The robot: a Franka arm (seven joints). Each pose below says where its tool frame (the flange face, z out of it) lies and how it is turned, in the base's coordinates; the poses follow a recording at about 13 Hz.
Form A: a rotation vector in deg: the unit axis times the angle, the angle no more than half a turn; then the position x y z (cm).
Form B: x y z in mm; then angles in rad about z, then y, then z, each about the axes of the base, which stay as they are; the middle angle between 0 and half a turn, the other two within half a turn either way. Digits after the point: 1 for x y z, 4 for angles.
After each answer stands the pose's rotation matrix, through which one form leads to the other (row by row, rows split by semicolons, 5 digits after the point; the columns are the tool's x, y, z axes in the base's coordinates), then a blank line. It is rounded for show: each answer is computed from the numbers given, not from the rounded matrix.
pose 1, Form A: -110.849, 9.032, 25.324, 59.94, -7.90, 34.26
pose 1, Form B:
599.4, -79.0, 342.6, -1.1597, 1.9160, 1.8193
0.92178 -0.31105 -0.23143; 0.09439 -0.39892 0.91212; -0.37604 -0.86262 -0.33835

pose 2, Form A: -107.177, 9.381, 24.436, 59.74, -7.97, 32.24
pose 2, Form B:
597.4, -79.7, 322.4, -1.1754, 1.8559, 1.7916
0.92416 -0.31899 -0.21017; 0.09640 -0.33763 0.93633; -0.36964 -0.88558 -0.28128

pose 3, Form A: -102.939, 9.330, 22.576, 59.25, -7.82, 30.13
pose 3, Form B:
592.5, -78.2, 301.3, -1.2054, 1.7868, 1.7554
0.93217 -0.31449 -0.17929; 0.09616 -0.26235 0.96017; -0.34900 -0.91229 -0.21431

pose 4, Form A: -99.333, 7.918, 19.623, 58.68, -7.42, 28.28
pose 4, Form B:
586.8, -74.2, 282.8, -1.2588, 1.7270, 1.7237
0.94789 -0.28083 -0.15047; 0.09776 -0.19313 0.97629; -0.30323 -0.94013 -0.15561

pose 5, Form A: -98.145, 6.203, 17.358, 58.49, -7.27, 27.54
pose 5, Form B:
584.9, -72.7, 275.4, -1.3039, 1.7071, 1.7115
0.96009 -0.24276 -0.13889; 0.09975 -0.16674 0.98094; -0.26129 -0.95565 -0.13587

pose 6, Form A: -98.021, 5.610, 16.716, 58.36, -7.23, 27.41
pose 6, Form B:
583.6, -72.3, 274.1, -1.3176, 1.7050, 1.7097
0.96343 -0.23017 -0.13718; 0.10081 -0.16297 0.98147; -0.24826 -0.95941 -0.13380

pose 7, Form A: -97.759, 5.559, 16.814, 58.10, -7.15, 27.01
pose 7, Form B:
581.0, -71.5, 270.1, -1.3172, 1.7003, 1.7108
0.96306 -0.23099 -0.13837; 0.10299 -0.15883 0.98192; -0.24880 -0.95990 -0.12917

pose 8, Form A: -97.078, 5.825, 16.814, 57.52, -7.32, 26.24
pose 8, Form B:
575.2, -73.2, 262.4, -1.3150, 1.6888, 1.7067
0.96258 -0.23523 -0.13456; 0.10158 -0.14717 0.98388; -0.25125 -0.96073 -0.11777

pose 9, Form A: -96.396, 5.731, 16.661, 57.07, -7.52, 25.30
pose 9, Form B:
570.7, -75.2, 253.0, -1.3183, 1.6771, 1.7045
0.96318 -0.23390 -0.13259; 0.10284 -0.13516 0.98547; -0.24842 -0.96282 -0.10612

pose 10, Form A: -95.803, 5.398, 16.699, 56.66, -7.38, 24.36
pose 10, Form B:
566.6, -73.8, 243.6, -1.3218, 1.6665, 1.7072
0.96335 -0.23156 -0.13540; 0.10849 -0.12528 0.98617; -0.24532 -0.96472 -0.09557

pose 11, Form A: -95.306, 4.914, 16.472, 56.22, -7.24, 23.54
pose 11, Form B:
562.2, -72.4, 235.4, -1.3299, 1.6577, 1.7087
0.96474 -0.22476 -0.13695; 0.11299 -0.11628 0.98677; -0.23771 -0.96745 -0.08678

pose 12, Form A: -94.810, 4.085, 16.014, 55.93, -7.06, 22.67
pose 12, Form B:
559.3, -70.6, 226.7, -1.3442, 1.6489, 1.7112
0.96731 -0.21177 -0.13955; 0.11905 -0.10669 0.98714; -0.22394 -0.97148 -0.07799

